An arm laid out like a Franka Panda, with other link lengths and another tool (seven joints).
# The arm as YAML. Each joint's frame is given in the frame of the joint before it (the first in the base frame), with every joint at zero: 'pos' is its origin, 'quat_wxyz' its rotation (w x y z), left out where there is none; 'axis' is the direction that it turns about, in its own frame. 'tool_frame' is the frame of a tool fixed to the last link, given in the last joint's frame.
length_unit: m
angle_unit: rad
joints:
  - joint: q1
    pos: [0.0, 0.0, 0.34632]
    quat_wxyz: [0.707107, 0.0, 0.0, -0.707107]
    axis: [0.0, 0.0, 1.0]
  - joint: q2
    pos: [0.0, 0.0, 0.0]
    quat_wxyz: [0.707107, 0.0, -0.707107, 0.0]
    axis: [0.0, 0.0, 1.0]
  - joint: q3
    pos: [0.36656, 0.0, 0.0]
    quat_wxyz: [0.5, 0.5, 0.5, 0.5]
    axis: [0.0, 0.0, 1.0]
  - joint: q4
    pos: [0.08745, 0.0, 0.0]
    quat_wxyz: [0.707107, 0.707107, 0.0, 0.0]
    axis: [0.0, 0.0, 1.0]
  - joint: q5
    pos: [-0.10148, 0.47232, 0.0]
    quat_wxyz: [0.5, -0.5, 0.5, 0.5]
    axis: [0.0, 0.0, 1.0]
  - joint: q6
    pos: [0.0, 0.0, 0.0]
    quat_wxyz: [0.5, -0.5, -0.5, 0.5]
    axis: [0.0, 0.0, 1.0]
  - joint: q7
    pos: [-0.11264, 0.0, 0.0]
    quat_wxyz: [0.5, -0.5, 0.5, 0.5]
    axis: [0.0, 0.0, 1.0]
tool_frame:
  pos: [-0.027, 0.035, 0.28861]
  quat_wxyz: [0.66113, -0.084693, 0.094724, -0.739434]
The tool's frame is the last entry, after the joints.
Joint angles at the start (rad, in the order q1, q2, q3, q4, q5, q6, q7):
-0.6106 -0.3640 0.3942 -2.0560 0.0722 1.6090 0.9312
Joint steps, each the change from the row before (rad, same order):
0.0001 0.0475 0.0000 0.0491 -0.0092 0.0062 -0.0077
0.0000 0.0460 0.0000 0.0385 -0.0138 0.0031 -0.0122
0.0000 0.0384 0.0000 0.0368 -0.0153 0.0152 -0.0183
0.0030 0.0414 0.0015 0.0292 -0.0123 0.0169 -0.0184
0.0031 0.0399 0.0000 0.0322 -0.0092 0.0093 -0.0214
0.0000 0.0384 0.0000 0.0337 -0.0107 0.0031 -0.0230
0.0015 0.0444 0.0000 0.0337 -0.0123 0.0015 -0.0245
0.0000 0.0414 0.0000 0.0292 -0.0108 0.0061 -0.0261
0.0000 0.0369 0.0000 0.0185 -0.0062 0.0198 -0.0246
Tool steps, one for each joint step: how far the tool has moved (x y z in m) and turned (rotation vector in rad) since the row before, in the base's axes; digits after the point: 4 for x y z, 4 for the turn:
0.0195 -0.0056 0.0047 0.0064 -0.0119 0.0157
0.0154 -0.0071 -0.0012 0.0049 0.0012 0.0186
0.0179 -0.0081 0.0024 -0.0026 -0.0148 0.0248
0.0174 -0.0050 -0.0042 0.0030 -0.0072 0.0279
0.0159 -0.0045 -0.0030 0.0067 -0.0049 0.0284
0.0138 -0.0065 -0.0023 0.0056 -0.0014 0.0265
0.0140 -0.0064 -0.0065 0.0080 0.0053 0.0292
0.0136 -0.0069 -0.0076 0.0080 0.0022 0.0286
0.0142 -0.0057 -0.0105 0.0091 -0.0056 0.0263

